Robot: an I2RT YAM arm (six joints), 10 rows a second.
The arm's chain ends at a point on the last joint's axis. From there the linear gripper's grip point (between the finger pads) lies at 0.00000 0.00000 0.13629 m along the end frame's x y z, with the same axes.
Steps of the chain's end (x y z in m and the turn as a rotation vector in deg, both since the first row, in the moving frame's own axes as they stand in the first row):
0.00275 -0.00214 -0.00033 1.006 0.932 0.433
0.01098 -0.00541 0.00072 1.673 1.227 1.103
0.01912 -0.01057 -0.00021 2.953 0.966 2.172
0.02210 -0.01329 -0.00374 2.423 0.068 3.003
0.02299 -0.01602 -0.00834 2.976 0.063 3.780
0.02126 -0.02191 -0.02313 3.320 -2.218 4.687
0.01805 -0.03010 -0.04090 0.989 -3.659 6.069
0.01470 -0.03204 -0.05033 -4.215 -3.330 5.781
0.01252 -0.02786 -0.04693 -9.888 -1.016 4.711
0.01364 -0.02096 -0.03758 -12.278 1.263 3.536
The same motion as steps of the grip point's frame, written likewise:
0.00498 -0.00452 -0.00037 1.006 0.932 0.433
0.01394 -0.00936 0.00063 1.673 1.227 1.103
0.02155 -0.01755 -0.00041 2.953 0.966 2.172
0.02241 -0.01905 -0.00386 2.423 0.068 3.003
0.02337 -0.02309 -0.00852 2.976 0.063 3.780
0.01632 -0.03001 -0.02346 3.320 -2.218 4.687
0.00949 -0.03291 -0.04120 0.989 -3.659 6.069
0.00630 -0.02244 -0.05093 -4.215 -3.330 5.781
0.00915 -0.00458 -0.04897 -9.888 -1.016 4.711
0.01572 0.00809 -0.04073 -12.278 1.263 3.536

